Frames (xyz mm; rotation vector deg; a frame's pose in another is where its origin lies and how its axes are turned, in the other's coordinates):
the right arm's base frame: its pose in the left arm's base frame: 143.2 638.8 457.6 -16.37 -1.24 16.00
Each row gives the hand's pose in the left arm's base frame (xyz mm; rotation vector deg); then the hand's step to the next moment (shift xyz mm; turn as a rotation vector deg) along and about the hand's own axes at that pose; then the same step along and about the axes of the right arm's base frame.
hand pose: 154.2 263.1 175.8 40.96 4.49 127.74
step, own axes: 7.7 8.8 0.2 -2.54 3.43 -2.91
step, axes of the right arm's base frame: -9.8 0.2 6.3 -3.28 -1.98 -3.46
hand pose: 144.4 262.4 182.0 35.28 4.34 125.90
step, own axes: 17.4 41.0 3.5 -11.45 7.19 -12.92
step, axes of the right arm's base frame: -39.8 -9.1 18.1 -7.53 -5.07 -16.35
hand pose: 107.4 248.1 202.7 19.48 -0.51 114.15
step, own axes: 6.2 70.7 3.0 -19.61 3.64 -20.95
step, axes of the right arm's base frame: -69.4 -10.5 10.9 -4.24 -7.49 -27.62
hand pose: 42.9 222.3 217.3 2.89 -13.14 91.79
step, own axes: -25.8 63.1 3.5 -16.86 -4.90 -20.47
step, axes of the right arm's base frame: -66.9 -6.6 -11.9 4.48 -7.63 -25.48
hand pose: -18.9 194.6 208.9 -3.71 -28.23 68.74
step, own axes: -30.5 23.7 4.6 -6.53 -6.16 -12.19
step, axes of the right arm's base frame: -34.8 -6.1 -16.2 6.81 -4.36 -12.80
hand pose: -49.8 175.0 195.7 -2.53 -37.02 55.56
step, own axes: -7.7 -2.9 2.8 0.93 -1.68 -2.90
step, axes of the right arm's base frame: -4.5 -6.9 -2.7 3.19 -0.04 -1.38
